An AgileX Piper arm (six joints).
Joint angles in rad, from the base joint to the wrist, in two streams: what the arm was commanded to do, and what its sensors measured. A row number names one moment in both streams.
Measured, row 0: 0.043 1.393 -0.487 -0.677 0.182 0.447
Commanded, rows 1 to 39: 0.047 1.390 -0.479 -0.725 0.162 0.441; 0.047 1.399 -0.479 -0.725 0.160 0.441; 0.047 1.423 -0.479 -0.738 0.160 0.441; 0.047 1.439 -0.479 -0.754 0.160 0.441; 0.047 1.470 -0.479 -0.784 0.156 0.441; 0.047 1.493 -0.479 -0.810 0.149 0.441; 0.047 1.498 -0.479 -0.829 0.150 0.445; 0.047 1.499 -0.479 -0.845 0.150 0.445; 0.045 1.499 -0.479 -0.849 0.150 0.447; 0.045 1.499 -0.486 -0.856 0.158 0.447; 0.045 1.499 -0.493 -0.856 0.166 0.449; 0.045 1.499 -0.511 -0.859 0.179 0.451; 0.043 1.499 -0.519 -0.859 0.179 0.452; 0.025 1.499 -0.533 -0.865 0.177 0.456; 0.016 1.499 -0.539 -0.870 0.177 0.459; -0.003 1.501 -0.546 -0.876 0.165 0.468; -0.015 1.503 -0.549 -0.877 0.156 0.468; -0.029 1.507 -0.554 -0.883 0.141 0.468; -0.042 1.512 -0.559 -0.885 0.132 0.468; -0.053 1.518 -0.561 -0.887 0.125 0.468; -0.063 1.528 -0.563 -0.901 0.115 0.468; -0.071 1.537 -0.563 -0.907 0.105 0.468; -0.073 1.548 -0.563 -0.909 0.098 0.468; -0.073 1.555 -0.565 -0.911 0.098 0.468; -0.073 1.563 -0.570 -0.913 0.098 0.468; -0.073 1.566 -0.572 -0.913 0.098 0.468; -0.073 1.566 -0.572 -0.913 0.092 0.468; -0.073 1.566 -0.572 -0.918 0.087 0.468; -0.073 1.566 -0.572 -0.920 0.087 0.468; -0.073 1.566 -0.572 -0.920 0.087 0.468; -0.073 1.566 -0.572 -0.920 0.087 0.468; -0.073 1.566 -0.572 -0.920 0.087 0.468; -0.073 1.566 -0.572 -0.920 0.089 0.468; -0.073 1.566 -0.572 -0.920 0.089 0.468; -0.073 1.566 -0.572 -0.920 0.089 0.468; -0.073 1.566 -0.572 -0.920 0.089 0.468; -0.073 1.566 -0.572 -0.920 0.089 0.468; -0.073 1.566 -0.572 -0.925 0.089 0.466; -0.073 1.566 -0.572 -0.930 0.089 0.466
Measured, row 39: -0.068 1.566 -0.568 -0.902 0.084 0.465
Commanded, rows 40 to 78: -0.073 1.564 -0.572 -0.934 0.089 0.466; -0.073 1.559 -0.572 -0.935 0.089 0.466; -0.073 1.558 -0.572 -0.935 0.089 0.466; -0.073 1.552 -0.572 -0.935 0.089 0.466; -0.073 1.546 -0.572 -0.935 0.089 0.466; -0.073 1.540 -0.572 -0.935 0.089 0.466; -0.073 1.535 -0.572 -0.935 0.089 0.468; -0.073 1.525 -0.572 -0.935 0.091 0.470; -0.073 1.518 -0.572 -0.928 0.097 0.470; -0.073 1.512 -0.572 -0.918 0.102 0.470; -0.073 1.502 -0.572 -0.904 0.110 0.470; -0.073 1.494 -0.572 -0.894 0.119 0.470; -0.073 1.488 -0.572 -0.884 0.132 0.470; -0.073 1.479 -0.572 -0.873 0.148 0.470; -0.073 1.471 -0.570 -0.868 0.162 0.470; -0.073 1.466 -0.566 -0.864 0.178 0.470; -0.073 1.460 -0.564 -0.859 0.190 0.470; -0.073 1.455 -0.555 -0.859 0.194 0.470; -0.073 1.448 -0.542 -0.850 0.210 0.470; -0.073 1.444 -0.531 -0.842 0.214 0.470; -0.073 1.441 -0.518 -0.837 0.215 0.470; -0.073 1.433 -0.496 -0.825 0.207 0.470; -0.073 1.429 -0.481 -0.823 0.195 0.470; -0.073 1.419 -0.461 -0.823 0.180 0.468; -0.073 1.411 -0.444 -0.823 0.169 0.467; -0.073 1.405 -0.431 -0.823 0.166 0.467; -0.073 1.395 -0.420 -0.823 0.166 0.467; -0.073 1.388 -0.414 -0.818 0.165 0.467; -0.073 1.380 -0.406 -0.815 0.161 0.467; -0.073 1.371 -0.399 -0.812 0.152 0.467; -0.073 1.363 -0.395 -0.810 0.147 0.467; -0.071 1.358 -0.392 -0.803 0.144 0.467; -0.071 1.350 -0.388 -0.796 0.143 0.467; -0.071 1.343 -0.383 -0.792 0.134 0.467; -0.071 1.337 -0.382 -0.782 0.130 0.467; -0.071 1.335 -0.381 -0.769 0.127 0.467; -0.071 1.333 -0.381 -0.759 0.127 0.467; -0.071 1.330 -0.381 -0.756 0.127 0.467; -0.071 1.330 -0.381 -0.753 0.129 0.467
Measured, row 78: -0.068 1.345 -0.390 -0.770 0.119 0.468
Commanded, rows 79 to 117: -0.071 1.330 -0.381 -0.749 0.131 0.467; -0.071 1.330 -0.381 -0.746 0.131 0.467; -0.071 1.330 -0.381 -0.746 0.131 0.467; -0.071 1.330 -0.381 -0.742 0.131 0.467; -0.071 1.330 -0.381 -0.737 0.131 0.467; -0.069 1.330 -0.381 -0.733 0.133 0.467; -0.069 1.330 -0.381 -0.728 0.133 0.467; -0.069 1.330 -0.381 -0.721 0.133 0.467; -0.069 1.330 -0.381 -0.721 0.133 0.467; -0.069 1.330 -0.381 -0.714 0.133 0.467; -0.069 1.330 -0.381 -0.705 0.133 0.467; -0.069 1.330 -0.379 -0.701 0.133 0.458; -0.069 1.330 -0.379 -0.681 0.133 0.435; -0.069 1.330 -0.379 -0.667 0.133 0.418; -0.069 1.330 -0.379 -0.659 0.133 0.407; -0.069 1.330 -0.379 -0.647 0.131 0.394; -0.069 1.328 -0.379 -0.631 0.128 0.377; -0.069 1.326 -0.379 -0.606 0.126 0.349; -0.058 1.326 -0.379 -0.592 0.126 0.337; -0.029 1.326 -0.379 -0.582 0.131 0.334; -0.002 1.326 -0.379 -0.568 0.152 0.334; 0.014 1.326 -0.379 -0.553 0.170 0.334; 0.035 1.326 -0.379 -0.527 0.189 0.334; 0.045 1.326 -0.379 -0.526 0.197 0.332; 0.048 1.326 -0.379 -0.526 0.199 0.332; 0.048 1.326 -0.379 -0.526 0.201 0.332; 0.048 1.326 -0.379 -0.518 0.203 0.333; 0.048 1.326 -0.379 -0.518 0.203 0.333; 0.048 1.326 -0.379 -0.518 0.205 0.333; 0.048 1.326 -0.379 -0.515 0.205 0.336; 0.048 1.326 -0.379 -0.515 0.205 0.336; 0.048 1.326 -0.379 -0.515 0.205 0.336; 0.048 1.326 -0.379 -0.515 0.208 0.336; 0.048 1.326 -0.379 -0.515 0.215 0.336; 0.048 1.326 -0.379 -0.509 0.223 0.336; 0.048 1.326 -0.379 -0.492 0.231 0.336; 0.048 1.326 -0.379 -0.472 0.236 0.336; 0.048 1.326 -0.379 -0.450 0.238 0.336; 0.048 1.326 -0.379 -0.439 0.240 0.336
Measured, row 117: 0.044 1.333 -0.388 -0.489 0.205 0.339
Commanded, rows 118 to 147: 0.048 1.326 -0.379 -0.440 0.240 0.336; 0.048 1.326 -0.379 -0.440 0.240 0.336; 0.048 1.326 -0.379 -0.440 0.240 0.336; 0.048 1.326 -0.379 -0.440 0.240 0.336; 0.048 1.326 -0.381 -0.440 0.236 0.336; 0.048 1.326 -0.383 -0.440 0.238 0.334; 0.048 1.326 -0.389 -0.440 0.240 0.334; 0.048 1.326 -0.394 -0.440 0.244 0.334; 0.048 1.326 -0.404 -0.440 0.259 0.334; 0.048 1.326 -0.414 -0.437 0.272 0.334; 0.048 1.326 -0.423 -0.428 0.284 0.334; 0.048 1.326 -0.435 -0.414 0.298 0.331; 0.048 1.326 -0.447 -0.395 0.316 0.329; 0.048 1.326 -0.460 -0.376 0.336 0.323; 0.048 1.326 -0.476 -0.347 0.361 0.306; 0.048 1.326 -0.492 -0.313 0.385 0.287; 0.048 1.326 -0.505 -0.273 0.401 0.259; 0.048 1.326 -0.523 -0.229 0.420 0.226; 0.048 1.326 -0.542 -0.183 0.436 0.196; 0.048 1.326 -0.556 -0.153 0.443 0.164; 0.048 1.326 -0.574 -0.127 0.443 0.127; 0.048 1.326 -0.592 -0.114 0.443 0.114; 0.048 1.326 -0.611 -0.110 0.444 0.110; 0.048 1.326 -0.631 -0.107 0.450 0.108; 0.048 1.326 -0.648 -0.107 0.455 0.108; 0.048 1.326 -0.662 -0.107 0.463 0.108; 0.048 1.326 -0.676 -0.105 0.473 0.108; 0.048 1.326 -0.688 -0.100 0.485 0.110; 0.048 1.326 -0.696 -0.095 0.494 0.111; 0.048 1.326 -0.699 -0.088 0.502 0.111
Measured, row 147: 0.044 1.335 -0.672 -0.109 0.446 0.121
